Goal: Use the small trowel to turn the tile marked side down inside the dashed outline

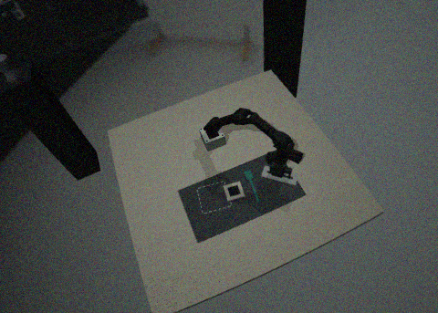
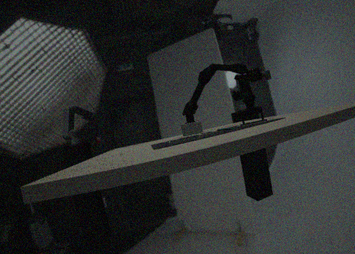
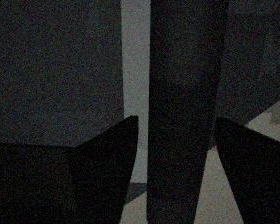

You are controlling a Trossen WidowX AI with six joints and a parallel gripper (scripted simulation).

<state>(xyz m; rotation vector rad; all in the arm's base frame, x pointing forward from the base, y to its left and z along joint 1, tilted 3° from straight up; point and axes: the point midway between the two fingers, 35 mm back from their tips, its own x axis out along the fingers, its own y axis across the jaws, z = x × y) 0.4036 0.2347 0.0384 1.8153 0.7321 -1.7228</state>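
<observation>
My gripper tip is now 30 mm past the teal trowel, 170 mm to the left of it and 60 mm above it. The rest, counted from my gripper tip: tile 30 mm behind, 280 mm to the right, 60 mm below; then dark mat 250 mm to the right, 80 mm below.
</observation>
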